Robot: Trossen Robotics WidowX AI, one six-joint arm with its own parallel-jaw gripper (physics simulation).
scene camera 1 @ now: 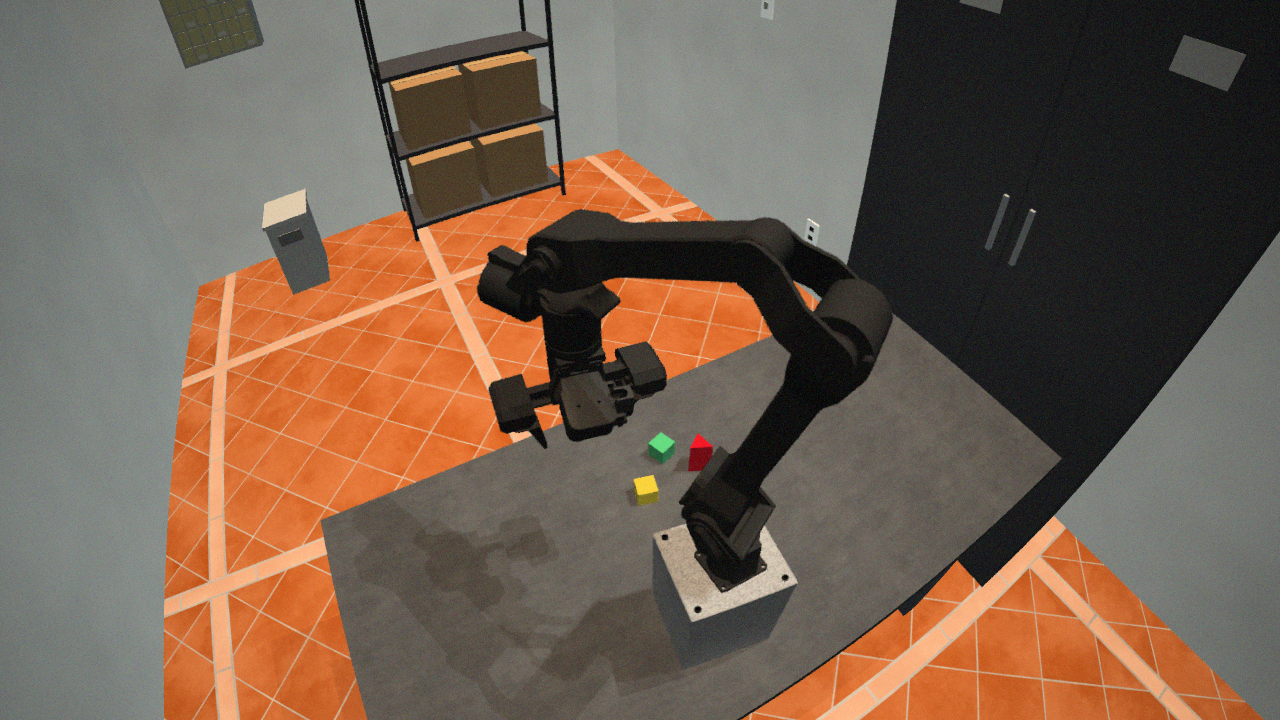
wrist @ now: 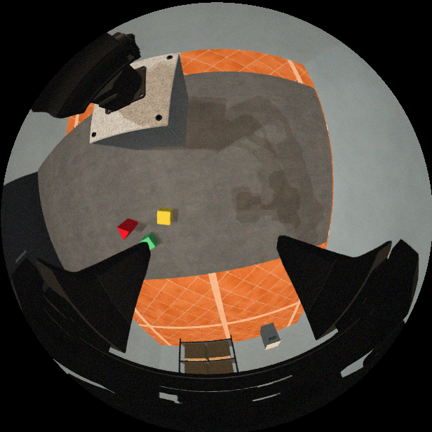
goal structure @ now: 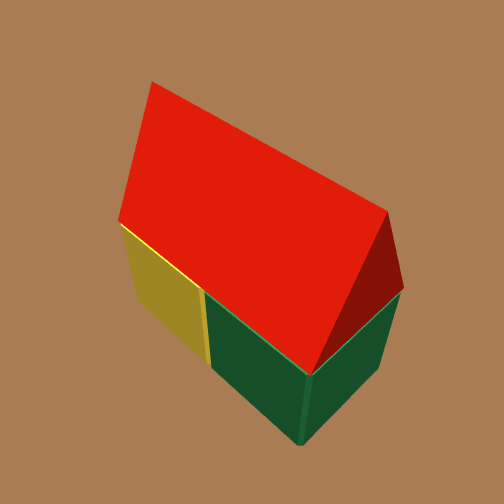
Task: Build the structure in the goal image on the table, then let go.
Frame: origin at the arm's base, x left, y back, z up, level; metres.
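Where they show: arm's base, link origin: (scene camera 1: 730, 561).
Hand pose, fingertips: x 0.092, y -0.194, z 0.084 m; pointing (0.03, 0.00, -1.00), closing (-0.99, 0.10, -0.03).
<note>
Each offset is from my fingertips to the top centre of the thing. Level surfaces: height alone.
A yellow cube {dx -0.110, dy -0.050, dz -0.247 m} (scene camera 1: 645, 490) (wrist: 164, 217) rests on the grey table {dz -0.280 m} (scene camera 1: 877, 483) (wrist: 95, 180). A green cube {dx -0.175, dy -0.114, dz -0.247 m} (scene camera 1: 661, 446) (wrist: 150, 241) stands apart from it, turned at an angle; a fingertip partly covers it in the wrist view. A red wedge-shaped block {dx -0.220, dy -0.056, dz -0.214 m} (scene camera 1: 699, 454) (wrist: 127, 228) lies beside the green cube with a small gap. The three blocks stand separately, none on another. My gripper (scene camera 1: 586, 437) (wrist: 213, 246) is open and empty, high above the table's far edge, to the left of the blocks in the scene view.
The arm's pale-topped base block (scene camera 1: 725, 626) (wrist: 150, 107) stands on the table near the yellow cube. Beyond the table are a shelf rack (scene camera 1: 465, 138), a grey bin (scene camera 1: 304, 255) (wrist: 269, 333) and a black cabinet (scene camera 1: 966, 179). The arm's shadow falls across the table.
</note>
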